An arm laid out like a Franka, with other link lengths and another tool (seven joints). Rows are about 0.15 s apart.
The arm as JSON. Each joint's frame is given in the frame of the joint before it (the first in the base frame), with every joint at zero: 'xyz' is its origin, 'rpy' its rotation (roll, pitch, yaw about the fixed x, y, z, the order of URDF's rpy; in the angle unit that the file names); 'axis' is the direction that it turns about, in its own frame. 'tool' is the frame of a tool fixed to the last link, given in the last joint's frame.
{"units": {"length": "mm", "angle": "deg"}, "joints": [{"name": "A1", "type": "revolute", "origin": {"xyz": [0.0, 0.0, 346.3], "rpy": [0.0, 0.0, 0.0]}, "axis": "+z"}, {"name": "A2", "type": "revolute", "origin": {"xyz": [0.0, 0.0, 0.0], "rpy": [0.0, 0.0, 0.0]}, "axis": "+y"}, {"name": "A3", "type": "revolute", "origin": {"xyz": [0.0, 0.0, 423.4], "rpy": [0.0, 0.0, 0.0]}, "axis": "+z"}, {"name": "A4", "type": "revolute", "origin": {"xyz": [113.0, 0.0, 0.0], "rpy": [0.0, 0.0, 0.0]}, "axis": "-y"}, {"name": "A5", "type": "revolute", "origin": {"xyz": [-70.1, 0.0, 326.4], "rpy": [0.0, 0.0, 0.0]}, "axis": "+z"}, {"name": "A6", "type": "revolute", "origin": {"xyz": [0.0, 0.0, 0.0], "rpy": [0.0, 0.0, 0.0]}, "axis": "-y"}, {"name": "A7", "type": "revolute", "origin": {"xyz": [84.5, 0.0, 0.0], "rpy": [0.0, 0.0, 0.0]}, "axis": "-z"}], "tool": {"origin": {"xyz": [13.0, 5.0, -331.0], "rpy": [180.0, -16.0, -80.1]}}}
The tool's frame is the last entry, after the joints.
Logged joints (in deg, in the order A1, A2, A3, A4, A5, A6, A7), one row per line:
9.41, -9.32, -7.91, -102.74, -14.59, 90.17, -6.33
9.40, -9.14, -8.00, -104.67, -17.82, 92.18, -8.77
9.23, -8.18, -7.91, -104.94, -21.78, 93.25, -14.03
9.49, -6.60, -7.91, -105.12, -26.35, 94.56, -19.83
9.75, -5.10, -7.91, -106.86, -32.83, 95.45, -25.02
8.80, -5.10, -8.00, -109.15, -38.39, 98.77, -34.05
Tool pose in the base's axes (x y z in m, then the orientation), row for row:
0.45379, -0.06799, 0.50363, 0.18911, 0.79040, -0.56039, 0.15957
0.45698, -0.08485, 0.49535, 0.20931, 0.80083, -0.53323, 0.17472
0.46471, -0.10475, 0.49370, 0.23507, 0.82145, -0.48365, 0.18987
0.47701, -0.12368, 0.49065, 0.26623, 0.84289, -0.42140, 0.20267
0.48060, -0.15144, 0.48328, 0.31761, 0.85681, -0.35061, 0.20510
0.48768, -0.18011, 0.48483, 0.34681, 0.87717, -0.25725, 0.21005
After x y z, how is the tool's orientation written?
As a quaternion, w x y z.
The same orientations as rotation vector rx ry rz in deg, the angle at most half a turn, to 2 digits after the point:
127.34, -90.28, 25.71
127.63, -84.98, 27.84
129.14, -76.04, 29.85
130.40, -65.19, 31.35
129.18, -52.86, 30.92
130.38, -38.24, 31.22

